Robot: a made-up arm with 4 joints. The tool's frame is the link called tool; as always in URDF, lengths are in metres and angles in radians. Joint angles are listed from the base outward.
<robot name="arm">
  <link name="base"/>
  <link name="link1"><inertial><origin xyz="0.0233 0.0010 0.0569"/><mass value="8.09"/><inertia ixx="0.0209" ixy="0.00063" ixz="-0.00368" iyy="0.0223" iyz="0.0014" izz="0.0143"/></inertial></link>
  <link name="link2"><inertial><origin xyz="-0.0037 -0.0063 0.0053"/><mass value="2.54"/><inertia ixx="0.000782" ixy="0" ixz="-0.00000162" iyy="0.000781" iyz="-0.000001" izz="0.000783"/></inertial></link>
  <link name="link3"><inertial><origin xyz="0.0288 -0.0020 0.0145"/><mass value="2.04"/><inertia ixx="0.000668" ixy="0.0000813" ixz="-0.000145" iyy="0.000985" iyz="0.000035" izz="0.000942"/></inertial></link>
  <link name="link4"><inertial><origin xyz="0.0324 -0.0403 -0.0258"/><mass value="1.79"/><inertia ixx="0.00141" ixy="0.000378" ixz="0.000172" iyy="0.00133" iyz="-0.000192" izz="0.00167"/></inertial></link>
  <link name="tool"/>
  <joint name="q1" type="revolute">
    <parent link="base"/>
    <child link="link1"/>
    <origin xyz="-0.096 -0.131 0.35" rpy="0 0 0"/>
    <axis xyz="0 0 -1"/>
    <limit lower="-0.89" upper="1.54"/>
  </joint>
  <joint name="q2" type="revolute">
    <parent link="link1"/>
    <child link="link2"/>
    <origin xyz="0.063 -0.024 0.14" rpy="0 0 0"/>
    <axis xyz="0 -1 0"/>
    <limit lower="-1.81" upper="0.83"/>
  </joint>
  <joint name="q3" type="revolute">
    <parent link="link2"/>
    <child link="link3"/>
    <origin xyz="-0.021 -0.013 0.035" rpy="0 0 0"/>
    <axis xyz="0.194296 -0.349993 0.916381"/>
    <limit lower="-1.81" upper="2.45"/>
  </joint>
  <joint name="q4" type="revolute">
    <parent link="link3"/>
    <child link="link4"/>
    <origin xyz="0.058 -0.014 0.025" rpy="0 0 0"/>
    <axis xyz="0 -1 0"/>
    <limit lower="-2.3" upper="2"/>
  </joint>
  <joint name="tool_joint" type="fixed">
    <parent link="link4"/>
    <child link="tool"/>
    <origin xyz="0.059 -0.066 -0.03" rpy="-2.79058 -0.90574 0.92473"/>
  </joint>
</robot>
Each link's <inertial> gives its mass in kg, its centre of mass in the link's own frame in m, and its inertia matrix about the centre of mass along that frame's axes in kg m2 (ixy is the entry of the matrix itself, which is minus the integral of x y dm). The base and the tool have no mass. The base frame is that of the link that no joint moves.
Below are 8 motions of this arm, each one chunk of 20 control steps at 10 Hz.
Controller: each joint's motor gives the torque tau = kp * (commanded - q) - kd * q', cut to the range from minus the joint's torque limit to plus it. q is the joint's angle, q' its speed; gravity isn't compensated. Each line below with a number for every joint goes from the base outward.
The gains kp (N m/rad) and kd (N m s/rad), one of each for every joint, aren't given. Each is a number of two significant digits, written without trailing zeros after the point. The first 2 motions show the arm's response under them.
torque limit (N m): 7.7 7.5 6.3 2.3
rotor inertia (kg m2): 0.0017 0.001 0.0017 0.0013
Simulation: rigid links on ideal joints. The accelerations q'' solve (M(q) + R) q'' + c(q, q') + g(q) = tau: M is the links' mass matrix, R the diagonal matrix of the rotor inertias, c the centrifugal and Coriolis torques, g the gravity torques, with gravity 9.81 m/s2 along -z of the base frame. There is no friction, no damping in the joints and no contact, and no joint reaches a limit. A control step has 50 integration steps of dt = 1/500 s. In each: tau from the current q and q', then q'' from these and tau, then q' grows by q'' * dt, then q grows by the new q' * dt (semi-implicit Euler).
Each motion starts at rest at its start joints. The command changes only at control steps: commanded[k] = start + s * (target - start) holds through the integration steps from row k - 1 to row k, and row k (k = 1, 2, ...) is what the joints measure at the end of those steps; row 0 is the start. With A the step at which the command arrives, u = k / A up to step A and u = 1 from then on. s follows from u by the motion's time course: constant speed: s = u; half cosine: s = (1 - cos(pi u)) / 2; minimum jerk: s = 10 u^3 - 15 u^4 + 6 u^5; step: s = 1 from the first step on.
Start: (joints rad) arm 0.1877 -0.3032 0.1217 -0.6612
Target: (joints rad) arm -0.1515 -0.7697 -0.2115 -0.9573
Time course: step
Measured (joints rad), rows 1 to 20:
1: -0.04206 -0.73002 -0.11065 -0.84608
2: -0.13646 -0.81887 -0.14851 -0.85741
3: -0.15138 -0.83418 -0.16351 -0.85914
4: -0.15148 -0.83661 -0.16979 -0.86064
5: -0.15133 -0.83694 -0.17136 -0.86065
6: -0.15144 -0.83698 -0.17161 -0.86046
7: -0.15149 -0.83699 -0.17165 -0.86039
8: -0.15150 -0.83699 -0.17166 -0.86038
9: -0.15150 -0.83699 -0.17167 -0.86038
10: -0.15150 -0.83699 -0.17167 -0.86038
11: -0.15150 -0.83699 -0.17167 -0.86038
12: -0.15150 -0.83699 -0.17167 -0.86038
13: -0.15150 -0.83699 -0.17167 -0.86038
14: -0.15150 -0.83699 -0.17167 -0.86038
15: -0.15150 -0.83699 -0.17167 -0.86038
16: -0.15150 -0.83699 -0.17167 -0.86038
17: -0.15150 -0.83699 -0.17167 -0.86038
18: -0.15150 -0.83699 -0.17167 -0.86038
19: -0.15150 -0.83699 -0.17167 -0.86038
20: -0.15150 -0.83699 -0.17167 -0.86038
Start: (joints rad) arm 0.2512 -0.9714 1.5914 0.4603
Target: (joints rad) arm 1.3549 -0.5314 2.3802 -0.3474
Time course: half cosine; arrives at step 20
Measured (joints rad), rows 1 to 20:
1: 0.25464 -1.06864 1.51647 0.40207
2: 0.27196 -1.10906 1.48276 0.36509
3: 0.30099 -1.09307 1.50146 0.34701
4: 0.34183 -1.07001 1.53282 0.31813
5: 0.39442 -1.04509 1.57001 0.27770
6: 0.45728 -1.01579 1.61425 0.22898
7: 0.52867 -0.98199 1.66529 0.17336
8: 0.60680 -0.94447 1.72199 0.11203
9: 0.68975 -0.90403 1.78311 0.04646
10: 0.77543 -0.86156 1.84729 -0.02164
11: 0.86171 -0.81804 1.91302 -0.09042
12: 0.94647 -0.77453 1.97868 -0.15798
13: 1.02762 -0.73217 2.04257 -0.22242
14: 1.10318 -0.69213 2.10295 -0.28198
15: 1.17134 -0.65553 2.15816 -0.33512
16: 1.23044 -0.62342 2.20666 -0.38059
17: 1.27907 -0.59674 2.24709 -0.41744
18: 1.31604 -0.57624 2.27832 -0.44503
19: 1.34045 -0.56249 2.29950 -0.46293
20: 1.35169 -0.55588 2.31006 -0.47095
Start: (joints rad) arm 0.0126 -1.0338 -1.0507 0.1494
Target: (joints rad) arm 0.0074 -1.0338 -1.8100 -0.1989
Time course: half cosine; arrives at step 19
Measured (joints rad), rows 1 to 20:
1: 0.01509 -1.08244 -0.97378 0.16443
2: 0.01000 -1.09748 -0.95662 0.17056
3: 0.01080 -1.09900 -0.97323 0.16043
4: 0.01188 -1.09773 -1.00295 0.14541
5: 0.01198 -1.09588 -1.04106 0.12741
6: 0.01173 -1.09370 -1.08642 0.10619
7: 0.01143 -1.09123 -1.13798 0.08198
8: 0.01110 -1.08857 -1.19445 0.05529
9: 0.01072 -1.08583 -1.25436 0.02675
10: 0.01030 -1.08312 -1.31619 -0.00295
11: 0.00986 -1.08051 -1.37829 -0.03307
12: 0.00941 -1.07811 -1.43899 -0.06280
13: 0.00896 -1.07597 -1.49661 -0.09128
14: 0.00854 -1.07414 -1.54950 -0.11764
15: 0.00817 -1.07264 -1.59612 -0.14104
16: 0.00785 -1.07147 -1.63506 -0.16068
17: 0.00761 -1.07062 -1.66513 -0.17588
18: 0.00745 -1.07006 -1.68538 -0.18607
19: 0.00738 -1.06976 -1.69514 -0.19087
20: 0.00738 -1.06969 -1.69779 -0.19196

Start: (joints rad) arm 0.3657 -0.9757 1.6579 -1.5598
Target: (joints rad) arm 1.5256 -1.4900 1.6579 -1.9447
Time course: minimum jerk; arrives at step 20
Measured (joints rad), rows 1 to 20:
1: 0.36626 -1.05334 1.60944 -1.54856
2: 0.37315 -1.07645 1.59375 -1.54715
3: 0.38996 -1.08687 1.59112 -1.55061
4: 0.42112 -1.10210 1.59057 -1.56040
5: 0.46852 -1.12472 1.59044 -1.57605
6: 0.53224 -1.15487 1.59053 -1.59712
7: 0.61103 -1.19186 1.59089 -1.62312
8: 0.70253 -1.23451 1.59155 -1.65331
9: 0.80352 -1.28124 1.59255 -1.68669
10: 0.91015 -1.33020 1.59390 -1.72206
11: 1.01821 -1.37944 1.59554 -1.75808
12: 1.12340 -1.42702 1.59740 -1.79332
13: 1.22161 -1.47110 1.59937 -1.82638
14: 1.30914 -1.51010 1.60136 -1.85595
15: 1.38302 -1.54275 1.60325 -1.88097
16: 1.44122 -1.56822 1.60497 -1.90068
17: 1.48295 -1.58627 1.60643 -1.91477
18: 1.50890 -1.59729 1.60762 -1.92342
19: 1.52151 -1.60248 1.60851 -1.92746
20: 1.52522 -1.60391 1.60913 -1.92843

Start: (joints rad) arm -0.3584 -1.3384 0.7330 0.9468
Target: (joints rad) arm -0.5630 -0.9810 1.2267 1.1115
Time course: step
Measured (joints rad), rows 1 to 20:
1: -0.48053 -1.19490 1.00029 1.01239
2: -0.57182 -1.11951 1.12798 1.03067
3: -0.57410 -1.13016 1.13419 1.02780
4: -0.56459 -1.13965 1.12669 1.02970
5: -0.56226 -1.14022 1.12579 1.03098
6: -0.56271 -1.13959 1.12655 1.03104
7: -0.56302 -1.13949 1.12681 1.03090
8: -0.56303 -1.13954 1.12680 1.03088
9: -0.56300 -1.13955 1.12678 1.03089
10: -0.56300 -1.13955 1.12678 1.03090
11: -0.56300 -1.13955 1.12678 1.03090
12: -0.56300 -1.13955 1.12678 1.03090
13: -0.56300 -1.13955 1.12678 1.03089
14: -0.56300 -1.13955 1.12678 1.03090
15: -0.56300 -1.13955 1.12678 1.03090
16: -0.56300 -1.13955 1.12678 1.03090
17: -0.56300 -1.13955 1.12678 1.03090
18: -0.56300 -1.13955 1.12678 1.03090
19: -0.56300 -1.13955 1.12678 1.03090
20: -0.56300 -1.13955 1.12678 1.03090

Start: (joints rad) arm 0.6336 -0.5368 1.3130 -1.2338
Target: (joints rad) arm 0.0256 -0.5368 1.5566 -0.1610
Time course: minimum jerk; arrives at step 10
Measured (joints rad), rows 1 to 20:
1: 0.62951 -0.59579 1.27198 -1.22017
2: 0.60840 -0.61242 1.26528 -1.17897
3: 0.55521 -0.61558 1.28161 -1.08698
4: 0.47091 -0.61764 1.31075 -0.94793
5: 0.36545 -0.61990 1.34735 -0.77839
6: 0.25442 -0.62185 1.38594 -0.60333
7: 0.15499 -0.62295 1.42075 -0.44915
8: 0.08140 -0.62324 1.44665 -0.33719
9: 0.04046 -0.62329 1.46070 -0.27716
10: 0.02719 -0.62375 1.46422 -0.25981
11: 0.02543 -0.62465 1.46336 -0.25782
12: 0.02556 -0.62510 1.46257 -0.25781
13: 0.02561 -0.62517 1.46238 -0.25774
14: 0.02561 -0.62515 1.46237 -0.25769
15: 0.02560 -0.62515 1.46237 -0.25768
16: 0.02560 -0.62515 1.46237 -0.25768
17: 0.02560 -0.62515 1.46237 -0.25768
18: 0.02560 -0.62515 1.46237 -0.25768
19: 0.02560 -0.62515 1.46237 -0.25768
20: 0.02560 -0.62515 1.46237 -0.25768

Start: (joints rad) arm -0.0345 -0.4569 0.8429 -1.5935
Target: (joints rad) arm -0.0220 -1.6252 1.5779 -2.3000
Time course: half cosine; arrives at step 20
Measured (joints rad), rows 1 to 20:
1: -0.03427 -0.51648 0.82384 -1.53681
2: -0.03459 -0.54910 0.82770 -1.53107
3: -0.03411 -0.58453 0.84433 -1.54578
4: -0.03367 -0.63183 0.87027 -1.56968
5: -0.03319 -0.69145 0.90398 -1.60097
6: -0.03259 -0.76210 0.94438 -1.63908
7: -0.03187 -0.84204 0.99043 -1.68351
8: -0.03104 -0.92924 1.04102 -1.73361
9: -0.03014 -1.02150 1.09496 -1.78853
10: -0.02917 -1.11648 1.15096 -1.84717
11: -0.02817 -1.21182 1.20770 -1.90819
12: -0.02717 -1.30513 1.26382 -1.96999
13: -0.02619 -1.39410 1.31794 -2.03078
14: -0.02526 -1.47655 1.36872 -2.08871
15: -0.02441 -1.55048 1.41487 -2.14196
16: -0.02366 -1.61414 1.45521 -2.18885
17: -0.02304 -1.66603 1.48870 -2.22795
18: -0.02256 -1.70499 1.51446 -2.25812
19: -0.02223 -1.73016 1.53182 -2.27850
20: -0.02207 -1.74102 1.54030 -2.28855

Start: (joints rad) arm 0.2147 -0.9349 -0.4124 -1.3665
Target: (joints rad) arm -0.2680 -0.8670 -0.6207 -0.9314
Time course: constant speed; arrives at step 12
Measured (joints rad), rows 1 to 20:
1: 0.18776 -0.97464 -0.38262 -1.24669
2: 0.14700 -0.98053 -0.38200 -1.18727
3: 0.10707 -0.97685 -0.39492 -1.14942
4: 0.06716 -0.97112 -0.41060 -1.11451
5: 0.02703 -0.96499 -0.42674 -1.07999
6: -0.01319 -0.95879 -0.44298 -1.04562
7: -0.05341 -0.95260 -0.45925 -1.01140
8: -0.09364 -0.94642 -0.47553 -0.97734
9: -0.13387 -0.94026 -0.49182 -0.94341
10: -0.17410 -0.93412 -0.50811 -0.90963
11: -0.21432 -0.92799 -0.52440 -0.87598
12: -0.25455 -0.92189 -0.54070 -0.84245
13: -0.26731 -0.92066 -0.54410 -0.83458
14: -0.26823 -0.92001 -0.54663 -0.83408
15: -0.26800 -0.91976 -0.54759 -0.83417
16: -0.26797 -0.91970 -0.54779 -0.83414
17: -0.26799 -0.91969 -0.54782 -0.83412
18: -0.26800 -0.91969 -0.54782 -0.83411
19: -0.26800 -0.91969 -0.54783 -0.83411
20: -0.26800 -0.91969 -0.54783 -0.83411

